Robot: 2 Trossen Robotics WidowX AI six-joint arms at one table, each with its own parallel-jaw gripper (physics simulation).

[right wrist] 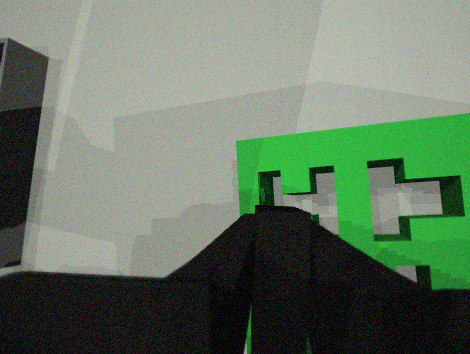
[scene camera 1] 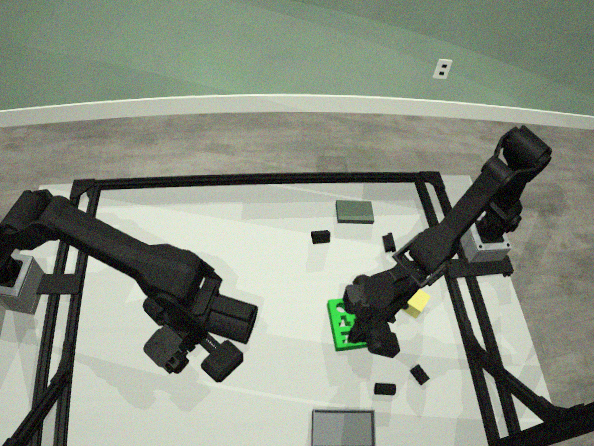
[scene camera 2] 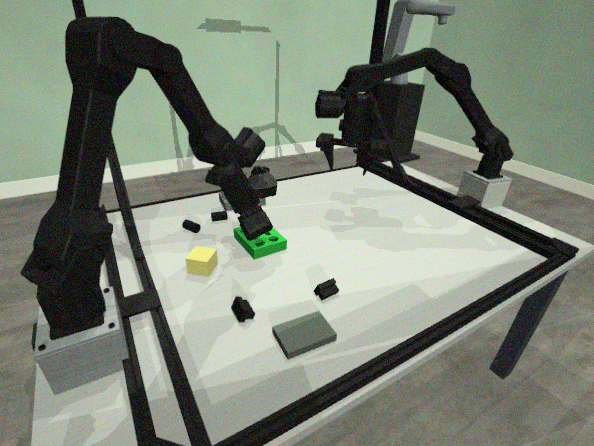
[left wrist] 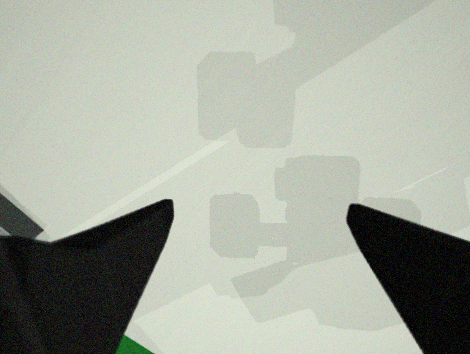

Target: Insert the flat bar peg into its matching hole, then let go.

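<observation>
The green board (scene camera 1: pixel 333 327) (scene camera 2: pixel 271 249) (left wrist: pixel 132 346) (right wrist: pixel 350 150) with shaped holes lies on the table, partly under my right gripper. My right gripper (scene camera 1: pixel 359 334) (scene camera 2: pixel 254 234) (right wrist: pixel 273 227) is shut on the dark flat bar peg (right wrist: pixel 282 265) and is low over the board. In the right wrist view, the peg's end overlaps the lower left part of an H-shaped hole, with a T-shaped hole to the right; the peg's lower end and the hole beneath it are hidden. My left gripper (scene camera 1: pixel 195 356) (scene camera 2: pixel 348 171) (left wrist: pixel 259 209) is open and empty, high above the table.
A yellow block (scene camera 1: pixel 418 303) (scene camera 2: pixel 201 261) is near the board. Loose black pegs (scene camera 1: pixel 320 236) (scene camera 1: pixel 389 242) (scene camera 1: pixel 419 374) lie around it, as does a black piece (scene camera 1: pixel 385 388). A grey-green block (scene camera 1: pixel 354 211) (scene camera 2: pixel 305 334) and a grey tray (scene camera 1: pixel 343 411) (right wrist: pixel 35 75) stand farther off.
</observation>
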